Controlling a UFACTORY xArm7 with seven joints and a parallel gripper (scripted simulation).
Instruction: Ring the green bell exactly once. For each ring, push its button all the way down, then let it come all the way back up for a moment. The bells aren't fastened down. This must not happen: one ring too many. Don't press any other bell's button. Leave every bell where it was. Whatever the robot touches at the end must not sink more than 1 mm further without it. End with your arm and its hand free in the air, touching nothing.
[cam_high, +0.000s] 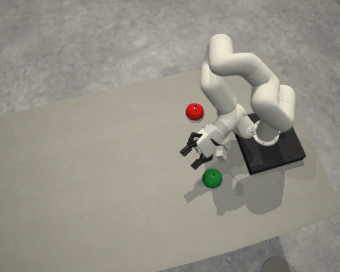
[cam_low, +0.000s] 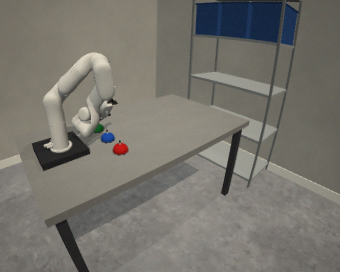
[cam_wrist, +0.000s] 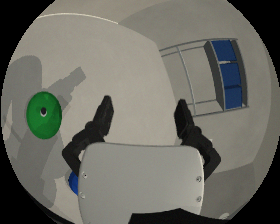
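Right now the green bell is 9 cm behind my hand, 5 cm to the left of it and 11 cm below it. From my hand the other things lie so: blue bell: 9 cm behind, 11 cm to the right, 11 cm below; then red bell: 9 cm behind, 28 cm to the right, 11 cm below.
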